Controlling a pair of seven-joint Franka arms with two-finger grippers.
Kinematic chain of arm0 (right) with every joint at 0, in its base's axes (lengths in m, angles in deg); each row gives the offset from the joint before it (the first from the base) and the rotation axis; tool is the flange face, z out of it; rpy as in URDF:
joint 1: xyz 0 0 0.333 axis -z
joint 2: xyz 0 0 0 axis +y
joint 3: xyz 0 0 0.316 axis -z
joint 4: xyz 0.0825 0 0 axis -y
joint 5: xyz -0.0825 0 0.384 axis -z
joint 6: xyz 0 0 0 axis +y
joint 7: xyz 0.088 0 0 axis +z
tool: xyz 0 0 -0.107 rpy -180 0 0
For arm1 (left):
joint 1: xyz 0 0 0.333 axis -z
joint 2: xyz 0 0 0 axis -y
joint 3: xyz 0 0 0.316 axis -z
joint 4: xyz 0.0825 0 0 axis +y
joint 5: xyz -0.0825 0 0.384 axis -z
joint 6: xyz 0 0 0 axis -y
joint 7: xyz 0.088 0 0 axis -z
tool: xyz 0 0 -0.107 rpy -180 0 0
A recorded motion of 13 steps. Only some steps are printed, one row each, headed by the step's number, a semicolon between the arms.
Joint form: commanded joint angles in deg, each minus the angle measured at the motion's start. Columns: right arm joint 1, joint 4, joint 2, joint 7, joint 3, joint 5, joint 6; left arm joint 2, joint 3, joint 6, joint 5, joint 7, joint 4, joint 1.
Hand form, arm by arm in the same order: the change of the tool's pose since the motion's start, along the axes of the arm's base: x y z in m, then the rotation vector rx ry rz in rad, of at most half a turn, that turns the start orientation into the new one. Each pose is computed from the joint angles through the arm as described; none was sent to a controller.
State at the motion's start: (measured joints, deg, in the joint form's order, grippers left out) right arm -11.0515 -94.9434 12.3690 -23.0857 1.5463 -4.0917 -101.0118; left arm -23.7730 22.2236 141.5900 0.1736 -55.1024 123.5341 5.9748
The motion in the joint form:
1: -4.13 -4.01 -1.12 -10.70 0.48 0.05 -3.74; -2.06 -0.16 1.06 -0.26 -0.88 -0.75 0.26
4: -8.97 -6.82 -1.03 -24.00 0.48 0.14 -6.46; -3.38 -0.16 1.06 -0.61 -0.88 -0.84 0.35
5: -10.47 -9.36 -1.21 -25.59 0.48 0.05 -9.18; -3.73 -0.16 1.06 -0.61 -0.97 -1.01 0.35
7: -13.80 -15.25 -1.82 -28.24 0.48 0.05 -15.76; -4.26 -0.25 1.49 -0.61 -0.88 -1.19 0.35
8: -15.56 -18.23 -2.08 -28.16 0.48 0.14 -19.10; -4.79 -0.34 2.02 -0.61 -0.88 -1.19 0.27
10: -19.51 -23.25 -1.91 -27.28 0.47 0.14 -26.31; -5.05 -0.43 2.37 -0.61 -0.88 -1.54 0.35
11: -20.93 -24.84 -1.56 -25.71 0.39 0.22 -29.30; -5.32 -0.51 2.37 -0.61 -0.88 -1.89 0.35
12: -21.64 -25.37 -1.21 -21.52 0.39 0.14 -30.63; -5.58 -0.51 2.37 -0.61 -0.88 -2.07 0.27
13: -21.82 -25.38 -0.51 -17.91 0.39 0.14 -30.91; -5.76 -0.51 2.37 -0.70 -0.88 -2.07 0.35
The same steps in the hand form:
1: -0.0142 0.0364 -0.0157 -0.0213 -0.0073 -0.1257; 0.0018 -0.0027 -0.0128 -0.0048 0.0077 0.0144
4: -0.0314 0.0842 -0.0358 -0.0511 0.0023 -0.2741; -0.0013 -0.0033 -0.0242 -0.0002 0.0270 0.0081
5: -0.0399 0.0976 -0.0507 -0.0512 -0.0027 -0.2793; -0.0010 -0.0036 -0.0264 -0.0006 0.0306 0.0101
7: -0.0621 0.1248 -0.0822 -0.0477 -0.0236 -0.2748; 0.0000 -0.0033 -0.0297 -0.0038 0.0301 0.0117
8: -0.0751 0.1380 -0.0982 -0.0445 -0.0352 -0.2456; 0.0004 -0.0020 -0.0340 -0.0061 0.0311 0.0161
10: -0.1013 0.1683 -0.1282 -0.0270 -0.0692 -0.1689; 0.0027 -0.0028 -0.0339 -0.0102 0.0247 0.0182
11: -0.1105 0.1797 -0.1393 -0.0166 -0.0877 -0.1176; 0.0047 -0.0027 -0.0345 -0.0116 0.0239 0.0205
12: -0.1142 0.1855 -0.1448 -0.0070 -0.0976 -0.0345; 0.0056 -0.0023 -0.0358 -0.0125 0.0256 0.0224
13: -0.1148 0.1872 -0.1514 -0.0068 -0.0941 0.0315; 0.0048 -0.0030 -0.0374 -0.0114 0.0282 0.0197

